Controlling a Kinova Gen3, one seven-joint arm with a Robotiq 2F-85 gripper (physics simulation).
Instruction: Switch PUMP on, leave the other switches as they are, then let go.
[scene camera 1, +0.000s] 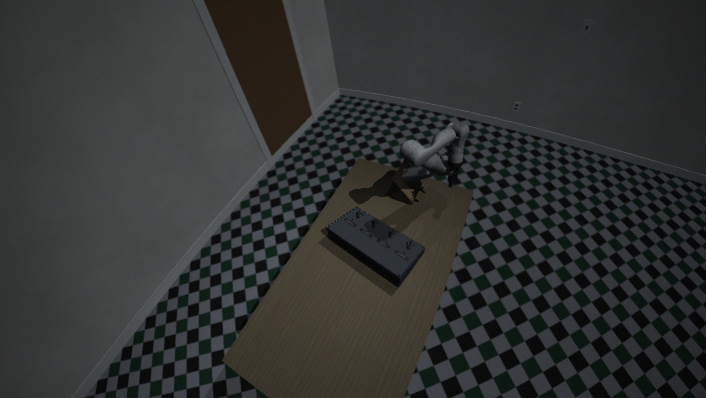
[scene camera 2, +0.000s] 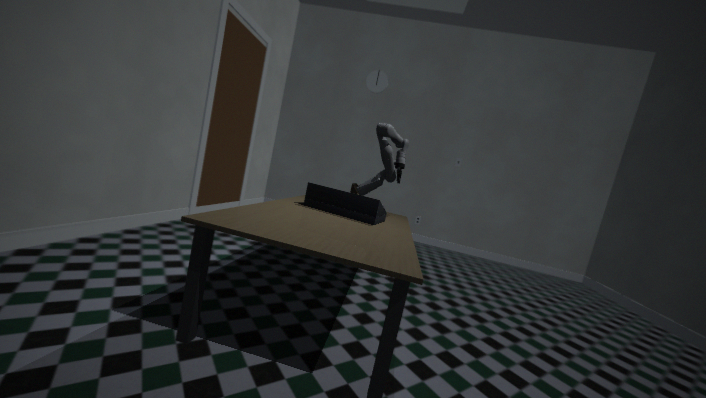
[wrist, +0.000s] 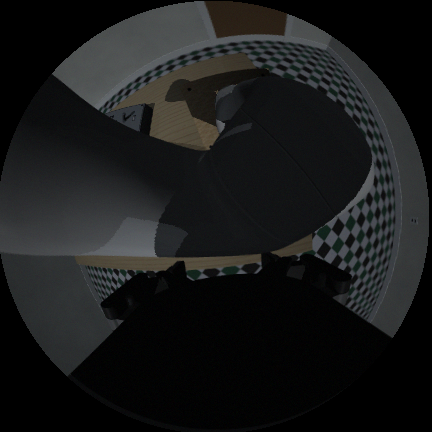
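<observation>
A dark grey switch box stands on the wooden table. Its sloped top carries a row of small upright levers, among them one at the far left, two in the middle and one at the right end. Each has a small label plate; the lettering is too small to read, so I cannot tell which is PUMP or how each is set. In scene camera 2 the box's back hides the levers. My gripper is open and empty, high above the table's far right end, well apart from the box.
The wooden table bears the box and the arm's base with a wedge-shaped brown mount. The arm bends above the far end and blocks much of the wrist view. Walls and a brown door stand beyond.
</observation>
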